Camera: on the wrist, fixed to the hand. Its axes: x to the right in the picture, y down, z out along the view.
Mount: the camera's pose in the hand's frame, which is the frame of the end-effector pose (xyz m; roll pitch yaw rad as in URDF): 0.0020 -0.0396 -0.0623 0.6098 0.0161 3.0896
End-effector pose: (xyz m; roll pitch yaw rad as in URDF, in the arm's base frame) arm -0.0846 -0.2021 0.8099 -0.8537 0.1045 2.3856
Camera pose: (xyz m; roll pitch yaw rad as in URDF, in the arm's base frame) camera -0.0351 -0.1484 0.7987 1.4657 -0.0547 -0.7780
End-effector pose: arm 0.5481 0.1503 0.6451 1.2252 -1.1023 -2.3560
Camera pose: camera 0.5426 0.0809 0.6205 -0.6739 1.0579 0.7188
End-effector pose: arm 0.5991 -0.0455 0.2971 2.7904 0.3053 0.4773
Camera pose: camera 0.5858 0.0136 0.3393 -2.1947 -0.3380 -2.6184
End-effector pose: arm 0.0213 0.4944 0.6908 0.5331 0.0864 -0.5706
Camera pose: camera 0.0163 0.4947 0.6171 0.0820 -0.0988 2.5178
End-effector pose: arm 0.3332 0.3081 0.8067 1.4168 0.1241 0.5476
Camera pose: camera 0.3009 0.3534 0.7581 -0.8030 -0.1730 -2.6182
